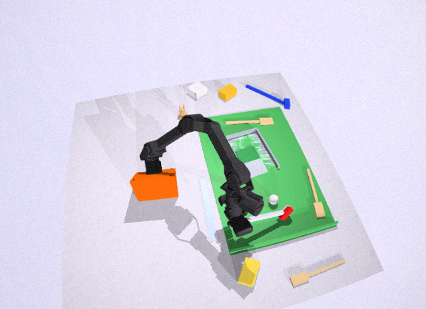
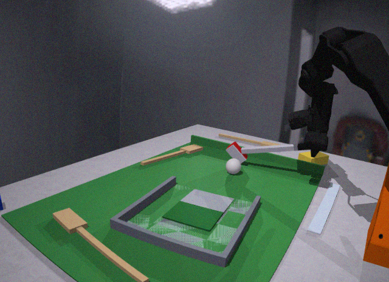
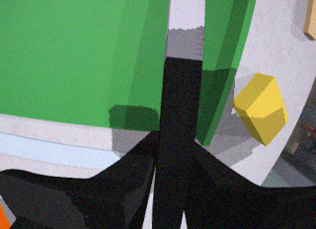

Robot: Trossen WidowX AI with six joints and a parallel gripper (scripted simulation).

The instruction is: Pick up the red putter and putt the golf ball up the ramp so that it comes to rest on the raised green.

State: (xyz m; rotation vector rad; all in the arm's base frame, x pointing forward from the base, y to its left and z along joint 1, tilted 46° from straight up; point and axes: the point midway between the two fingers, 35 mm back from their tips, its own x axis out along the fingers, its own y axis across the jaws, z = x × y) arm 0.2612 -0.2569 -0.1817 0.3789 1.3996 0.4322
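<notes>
Now: gripper tip 70 mm past the pale strip, 140 mm to the right of it and 70 mm above it. Round my gripper tip: tan block (60 mm behind, 650 mm to the left, 40 mm below); then blue putter (440 mm ahead, 730 mm to the left, 60 mm below); then white golf ball (200 mm ahead, 100 mm to the left, 50 mm below).
</notes>
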